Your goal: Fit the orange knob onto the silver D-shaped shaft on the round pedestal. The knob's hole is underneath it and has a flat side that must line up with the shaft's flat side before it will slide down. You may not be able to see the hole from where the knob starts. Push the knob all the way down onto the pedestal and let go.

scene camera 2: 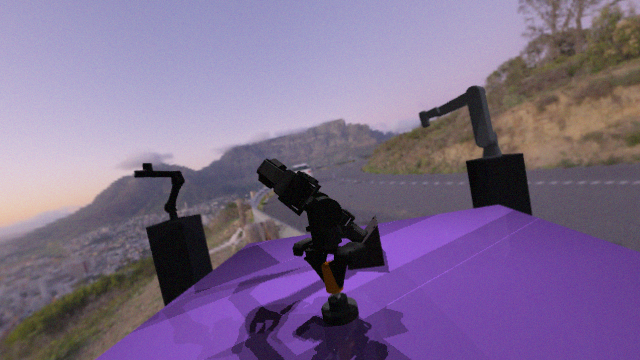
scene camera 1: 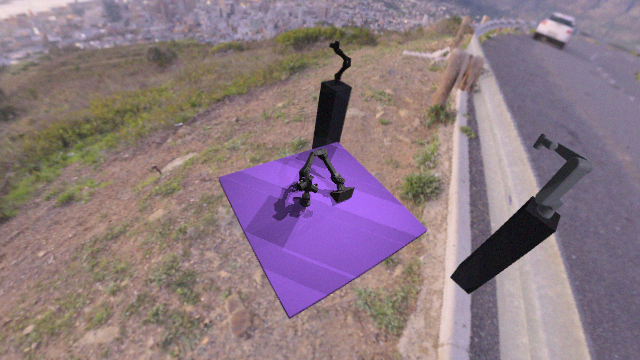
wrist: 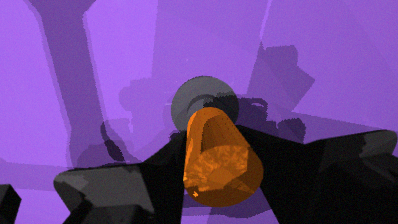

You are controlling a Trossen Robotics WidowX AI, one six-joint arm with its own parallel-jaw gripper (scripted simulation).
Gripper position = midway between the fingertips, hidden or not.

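In scene camera 2 I find my gripper point(scene camera 2: 334, 285), and what it carries is an orange knob. The wrist view shows me that knob point(wrist: 220, 170) together with a round pedestal point(wrist: 200, 92), and my gripper point(wrist: 210, 133) is there as well.
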